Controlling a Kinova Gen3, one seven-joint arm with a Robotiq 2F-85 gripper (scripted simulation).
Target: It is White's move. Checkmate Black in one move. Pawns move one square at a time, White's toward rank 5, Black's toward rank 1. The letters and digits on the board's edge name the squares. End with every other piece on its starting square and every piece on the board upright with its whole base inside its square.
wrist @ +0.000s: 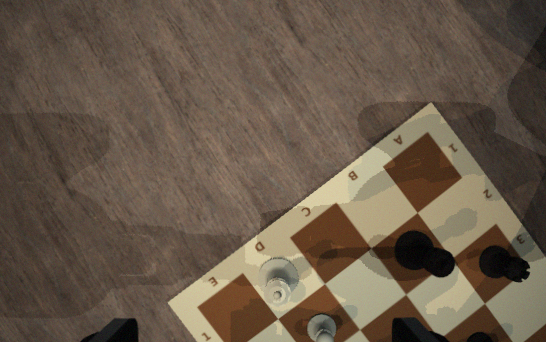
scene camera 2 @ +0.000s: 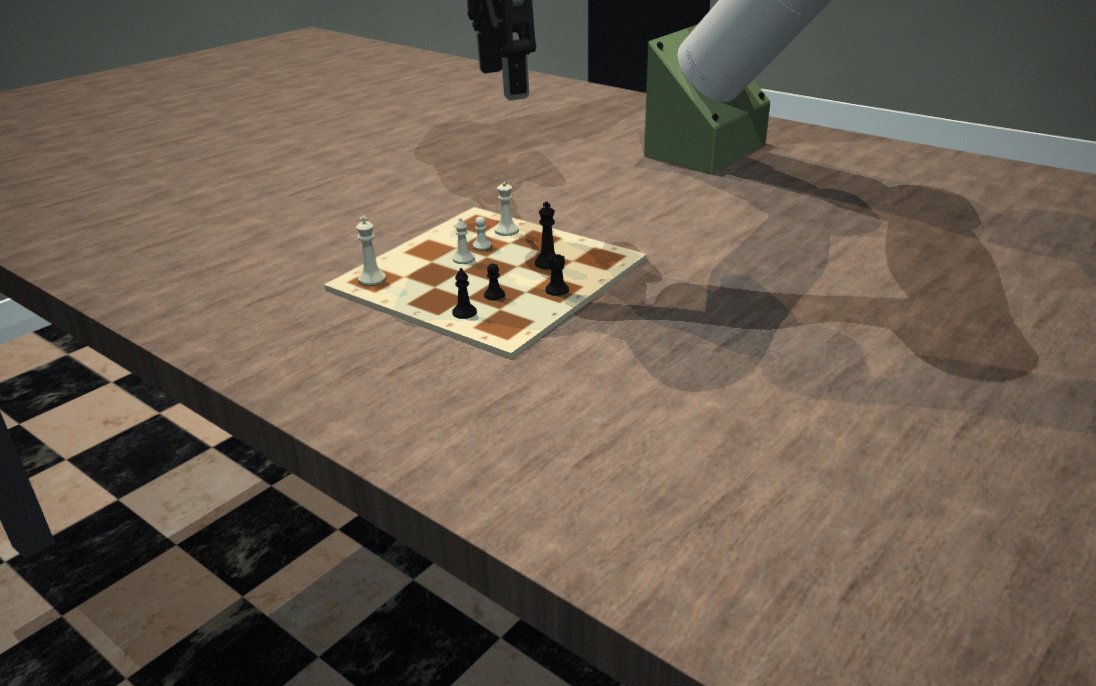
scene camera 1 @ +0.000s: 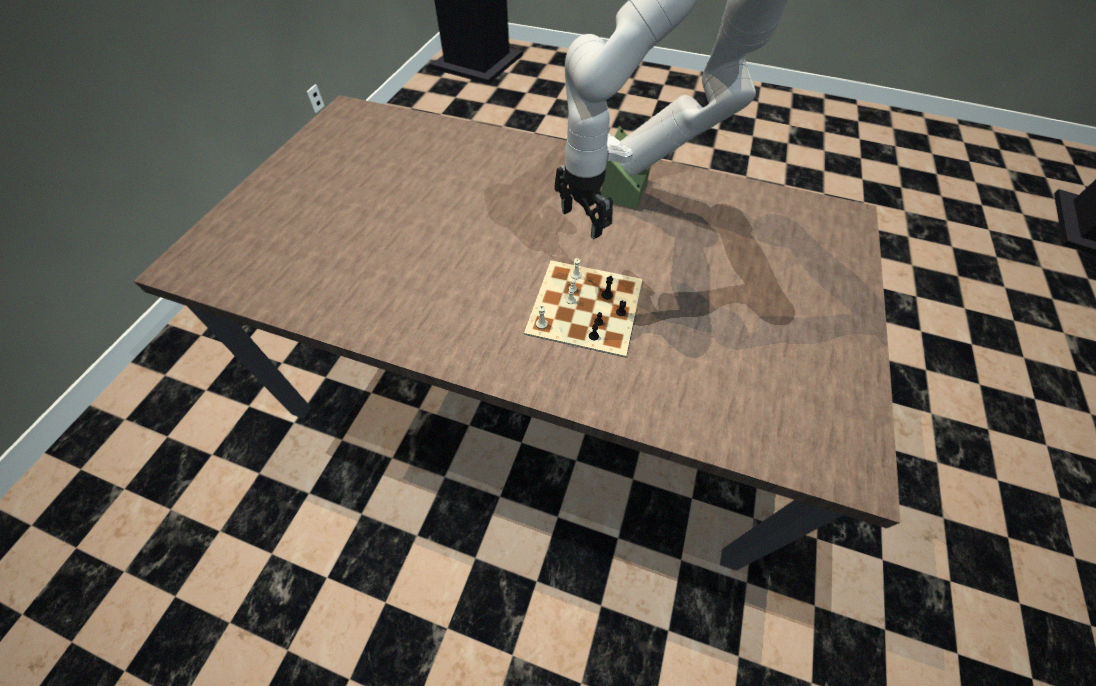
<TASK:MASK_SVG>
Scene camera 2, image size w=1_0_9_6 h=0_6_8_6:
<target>my gripper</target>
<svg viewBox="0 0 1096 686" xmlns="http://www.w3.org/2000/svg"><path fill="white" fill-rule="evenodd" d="M467 0L468 17L470 20L473 20L474 30L479 31L477 33L480 70L485 74L502 70L504 96L508 100L527 98L529 96L527 55L530 52L536 51L532 0ZM512 30L513 32L516 32L518 34L518 40L513 40Z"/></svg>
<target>black king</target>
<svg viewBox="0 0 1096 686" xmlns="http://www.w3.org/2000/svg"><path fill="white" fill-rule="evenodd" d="M545 201L543 203L545 207L539 210L541 217L539 224L543 226L541 253L535 259L535 266L540 269L551 270L549 268L549 256L554 255L554 259L556 258L552 225L555 224L553 219L555 210L550 207L550 203Z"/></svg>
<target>chessboard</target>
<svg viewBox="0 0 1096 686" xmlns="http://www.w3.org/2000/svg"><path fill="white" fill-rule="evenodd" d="M324 286L331 293L512 359L647 260L647 254L552 229L555 253L565 257L563 279L569 286L567 294L552 296L545 290L551 270L535 266L541 253L543 226L512 218L519 232L498 235L494 228L501 214L473 207L377 257L377 266L386 274L383 283L360 284L361 265ZM460 268L468 275L470 303L477 309L477 314L468 319L452 315L458 303L455 276ZM492 263L499 267L498 282L505 292L504 298L495 301L484 297L490 280L487 267ZM477 217L486 220L490 249L473 248ZM460 217L467 225L469 251L475 256L467 264L453 261L458 247L455 225Z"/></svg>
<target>white king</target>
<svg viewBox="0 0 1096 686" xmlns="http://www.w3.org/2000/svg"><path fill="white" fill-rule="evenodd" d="M362 216L360 223L356 226L360 234L358 235L358 240L362 241L363 270L358 277L358 281L362 285L374 286L383 283L386 280L386 274L377 266L372 240L374 239L374 234L372 233L373 224L367 222L368 218Z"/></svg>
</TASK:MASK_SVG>
